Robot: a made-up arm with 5 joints.
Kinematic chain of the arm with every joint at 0, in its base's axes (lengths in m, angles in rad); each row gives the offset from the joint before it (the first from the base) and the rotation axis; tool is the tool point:
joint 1: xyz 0 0 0.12 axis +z
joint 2: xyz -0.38 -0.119 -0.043 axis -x
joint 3: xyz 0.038 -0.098 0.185 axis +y
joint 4: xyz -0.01 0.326 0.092 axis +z
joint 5: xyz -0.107 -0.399 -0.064 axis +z
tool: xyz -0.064 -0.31 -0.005
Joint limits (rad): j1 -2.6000..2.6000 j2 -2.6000..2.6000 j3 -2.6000..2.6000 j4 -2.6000..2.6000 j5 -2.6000..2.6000
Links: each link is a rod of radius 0.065 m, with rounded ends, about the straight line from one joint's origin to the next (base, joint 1, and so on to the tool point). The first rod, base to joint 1, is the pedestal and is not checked.
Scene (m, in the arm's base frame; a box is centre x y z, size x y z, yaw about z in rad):
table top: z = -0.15
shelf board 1: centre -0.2 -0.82 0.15 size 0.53 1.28 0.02 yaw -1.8
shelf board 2: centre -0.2 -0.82 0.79 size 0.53 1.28 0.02 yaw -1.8
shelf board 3: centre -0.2 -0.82 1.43 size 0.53 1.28 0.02 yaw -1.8
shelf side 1: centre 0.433 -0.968 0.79 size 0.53 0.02 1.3 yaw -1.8
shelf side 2: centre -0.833 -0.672 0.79 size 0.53 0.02 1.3 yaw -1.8
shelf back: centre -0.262 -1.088 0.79 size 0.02 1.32 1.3 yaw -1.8
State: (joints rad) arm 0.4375 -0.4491 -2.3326 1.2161 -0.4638
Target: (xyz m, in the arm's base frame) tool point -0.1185 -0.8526 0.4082
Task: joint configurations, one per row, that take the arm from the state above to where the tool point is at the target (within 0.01 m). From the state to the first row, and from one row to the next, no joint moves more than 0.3 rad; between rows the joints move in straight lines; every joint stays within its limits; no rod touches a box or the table.
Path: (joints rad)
1: 0.6194 -0.3700 -2.1951 1.0861 -0.5555

